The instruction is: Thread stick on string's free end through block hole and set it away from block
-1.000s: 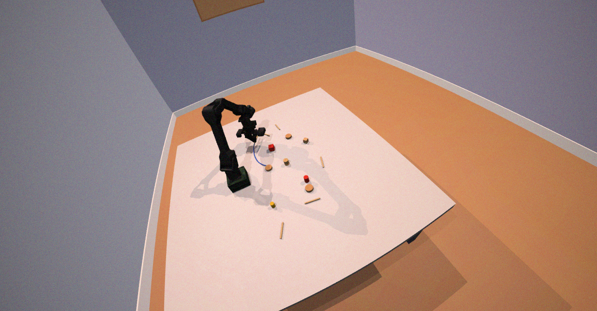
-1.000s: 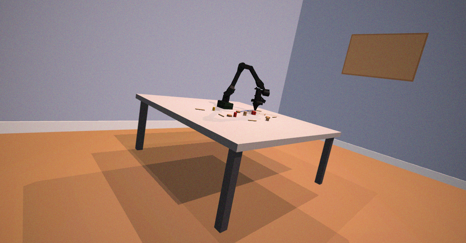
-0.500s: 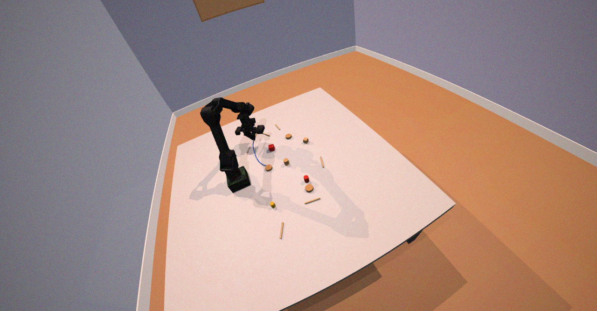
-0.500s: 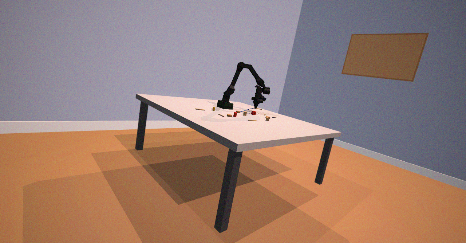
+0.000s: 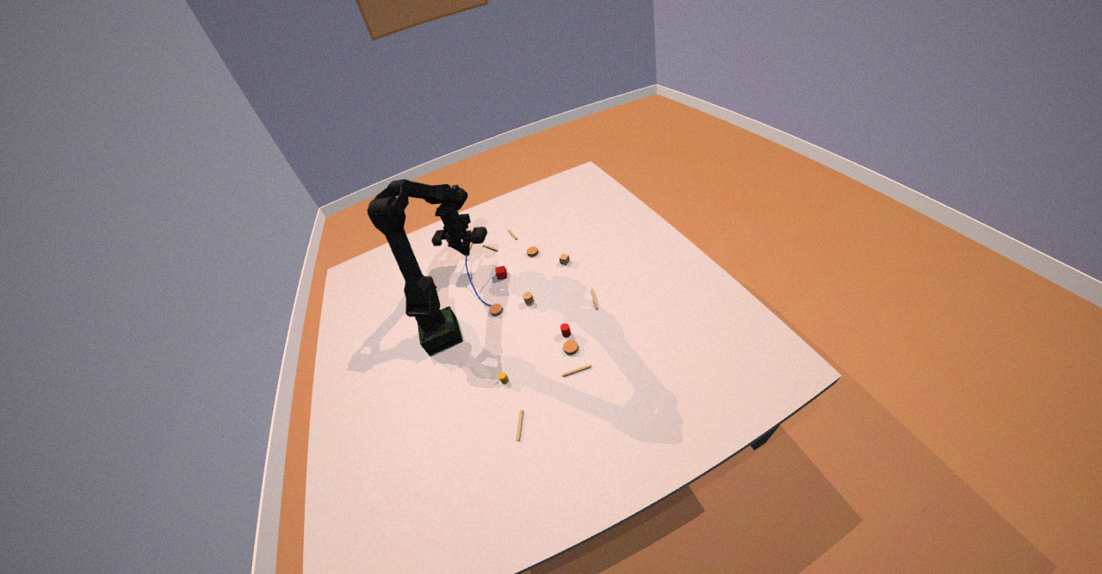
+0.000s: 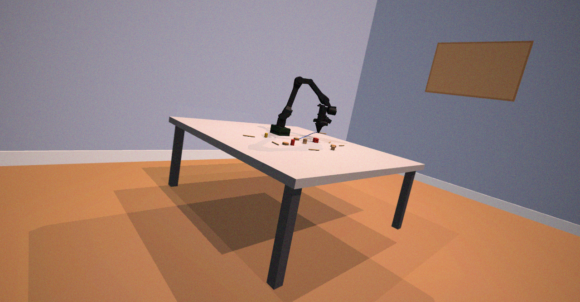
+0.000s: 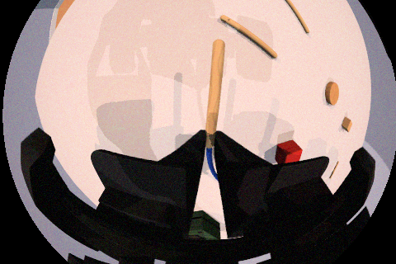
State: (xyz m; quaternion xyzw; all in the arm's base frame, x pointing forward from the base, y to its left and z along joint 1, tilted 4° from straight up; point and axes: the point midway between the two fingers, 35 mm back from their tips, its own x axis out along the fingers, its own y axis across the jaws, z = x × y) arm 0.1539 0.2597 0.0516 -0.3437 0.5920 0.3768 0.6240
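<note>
Now: gripper tip 130 mm short of the wooden cylinder, 270 mm to the left of it and 40 mm above it. The rest, counted from my gripper tip: round wooden button: 30 mm ahead, 250 mm to the right, 50 mm below; thin wooden stick: 10 mm ahead, 10 mm to the left; red block: 90 mm ahead, 110 mm to the right, 40 mm below.
</note>
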